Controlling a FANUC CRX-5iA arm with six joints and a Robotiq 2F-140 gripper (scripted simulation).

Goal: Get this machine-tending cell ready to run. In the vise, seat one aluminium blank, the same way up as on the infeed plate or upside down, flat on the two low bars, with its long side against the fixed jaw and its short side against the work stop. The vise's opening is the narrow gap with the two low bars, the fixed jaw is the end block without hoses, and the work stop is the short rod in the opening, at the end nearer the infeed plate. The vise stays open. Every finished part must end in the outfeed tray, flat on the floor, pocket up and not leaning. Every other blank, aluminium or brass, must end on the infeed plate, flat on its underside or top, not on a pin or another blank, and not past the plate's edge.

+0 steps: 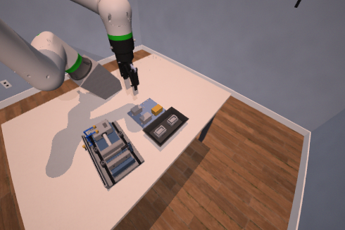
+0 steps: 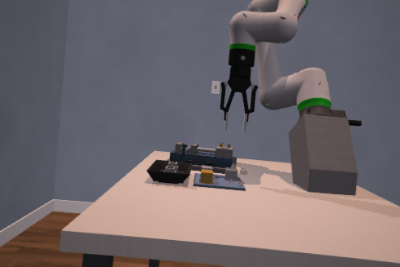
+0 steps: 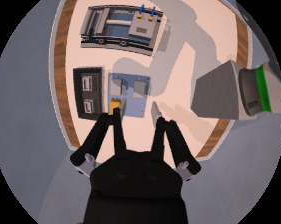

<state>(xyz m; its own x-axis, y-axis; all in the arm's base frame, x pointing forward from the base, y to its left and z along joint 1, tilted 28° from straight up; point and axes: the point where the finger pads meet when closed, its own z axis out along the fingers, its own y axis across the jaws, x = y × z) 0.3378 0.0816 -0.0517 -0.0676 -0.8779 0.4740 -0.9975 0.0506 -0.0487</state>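
My gripper is now 190 mm above the brass blank, 100 mm short of it and 80 mm to the right of it. Round my hand: vise: 250 mm to the right, 170 mm below, 90 mm ahead.
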